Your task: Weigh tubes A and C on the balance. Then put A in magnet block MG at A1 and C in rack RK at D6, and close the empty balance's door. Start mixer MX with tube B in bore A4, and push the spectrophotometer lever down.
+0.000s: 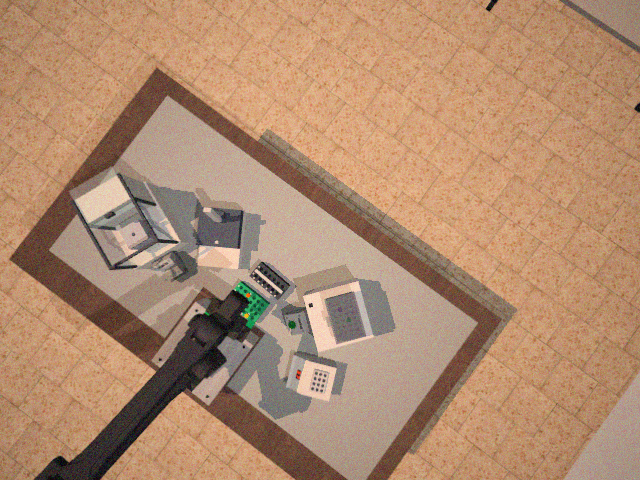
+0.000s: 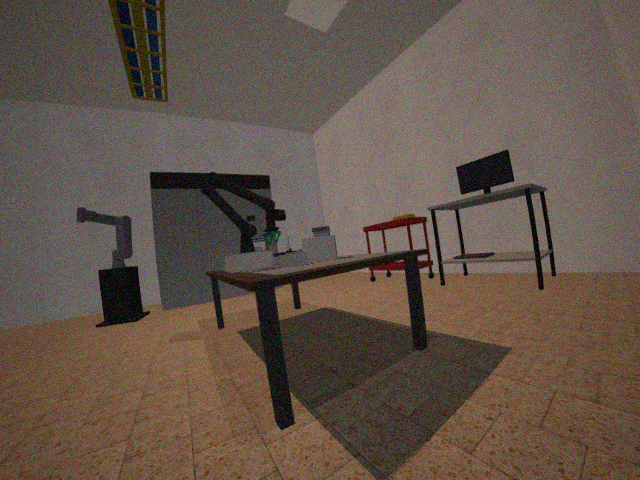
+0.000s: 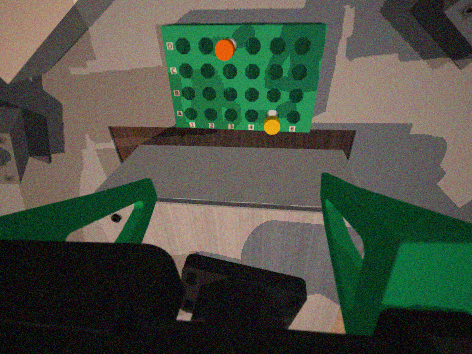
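Seen in the pictures: gripper, fingertip midpoint: (image 2: 272,244) (image 3: 232,185); arm's base, origin of the base link: (image 2: 247,252) (image 3: 239,289).
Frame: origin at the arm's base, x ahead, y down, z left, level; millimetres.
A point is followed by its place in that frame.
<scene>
My gripper (image 3: 232,185) {x 164, y -38, z 29 mm} (image 2: 271,238) {x 164, y -38, z 29 mm} is open and empty, above the table on the arm-base side of the green rack (image 3: 241,82) {x 191, y 71, z 41 mm} (image 1: 259,305) {x 217, y 71, z 5 mm}. An orange-capped tube (image 3: 224,50) {x 216, y 46, z 55 mm} (image 1: 248,295) {x 217, y 46, z 55 mm} stands at D3 and a yellow-capped tube (image 3: 272,126) {x 168, y 46, z 8 mm} (image 1: 246,315) {x 168, y 46, z 9 mm} at A5; their letters do not show. The black magnet block (image 1: 270,280) {x 305, y 56, z 43 mm} with a pale strip lies beside the rack. The glass-walled balance (image 1: 103,195) {x 128, y -108, z 556 mm} shows no tube on its pan (image 1: 133,234) {x 92, y -37, z 438 mm}; its door position is unclear. A dark-topped instrument (image 1: 219,229) {x 296, y 20, z 283 mm} has a raised pale lever (image 1: 212,212) {x 333, y -83, z 309 mm}.
A white device (image 1: 321,332) {x 333, y -34, z -189 mm} with a tinted window stands right of the rack, beside a small box with a green button (image 1: 292,324) {x 268, y 29, z -116 mm}. A pale block with several bores (image 1: 319,380) {x 213, y 35, z -313 mm} and a red display is nearer the front. A grey knob box (image 1: 175,265) {x 102, y 35, z 294 mm} is by the balance.
</scene>
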